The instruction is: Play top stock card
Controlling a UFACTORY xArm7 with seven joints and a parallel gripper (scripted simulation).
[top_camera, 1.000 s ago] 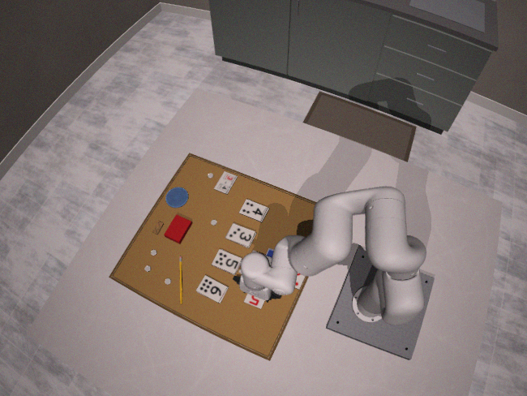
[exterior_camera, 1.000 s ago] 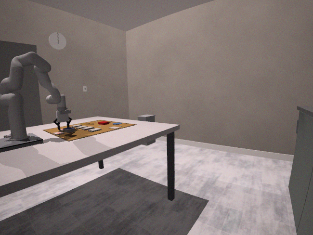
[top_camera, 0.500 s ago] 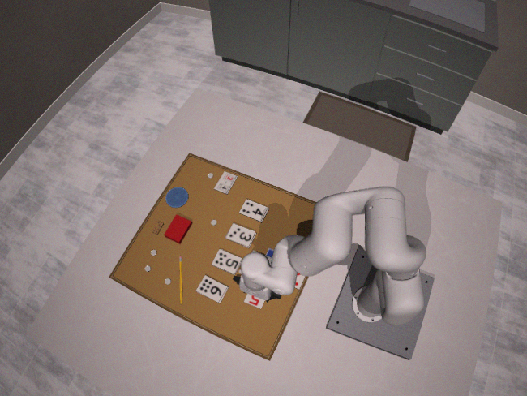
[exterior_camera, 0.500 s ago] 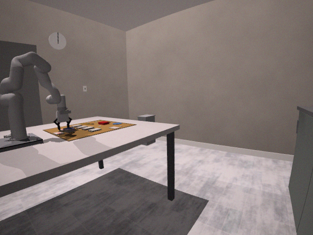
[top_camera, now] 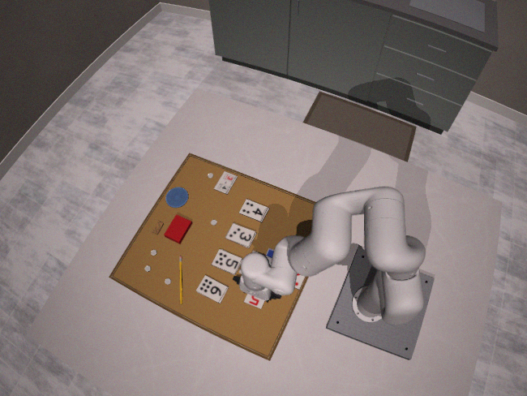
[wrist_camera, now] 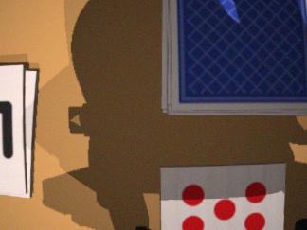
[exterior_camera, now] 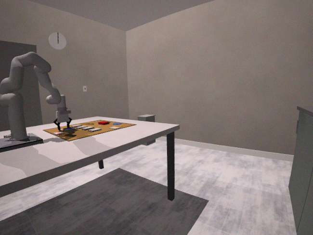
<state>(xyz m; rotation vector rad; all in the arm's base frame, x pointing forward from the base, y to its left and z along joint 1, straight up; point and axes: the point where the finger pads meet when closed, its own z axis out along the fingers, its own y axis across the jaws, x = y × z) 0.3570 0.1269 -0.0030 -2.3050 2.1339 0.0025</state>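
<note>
The yellow pencil is 26 cm ahead of my hand, 8 cm to the left of it and 1 cm below it. The rest, counted from my hand: red block 37 cm ahead, 7 cm to the right, 1 cm below; card 31 cm ahead, 33 cm to the right, 2 cm below; brown mat 19 cm ahead, 10 cm to the right, 3 cm below.
</note>
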